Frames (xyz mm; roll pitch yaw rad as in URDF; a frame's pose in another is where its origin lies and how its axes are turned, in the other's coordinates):
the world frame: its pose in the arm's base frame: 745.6 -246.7 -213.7 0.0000 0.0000 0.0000
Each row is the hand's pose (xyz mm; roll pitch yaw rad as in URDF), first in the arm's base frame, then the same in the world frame.
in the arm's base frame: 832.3 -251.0 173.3 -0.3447 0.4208 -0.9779
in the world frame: 86.7 -4.3 387.0 -0.3447 0.4208 -0.9779
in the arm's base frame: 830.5 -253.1 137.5 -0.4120 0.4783 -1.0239
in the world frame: 84.9 -6.4 351.2 -0.4120 0.4783 -1.0239
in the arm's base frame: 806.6 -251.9 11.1 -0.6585 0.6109 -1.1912
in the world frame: 61.0 -5.2 224.8 -0.6585 0.6109 -1.1912
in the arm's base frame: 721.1 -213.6 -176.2 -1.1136 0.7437 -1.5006
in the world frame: -24.5 33.1 37.5 -1.1136 0.7437 -1.5006
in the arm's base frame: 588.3 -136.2 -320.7 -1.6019 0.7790 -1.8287
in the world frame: -157.3 110.5 -107.0 -1.6019 0.7790 -1.8287
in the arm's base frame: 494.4 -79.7 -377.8 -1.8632 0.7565 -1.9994
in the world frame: -251.2 167.0 -164.1 -1.8632 0.7565 -1.9994
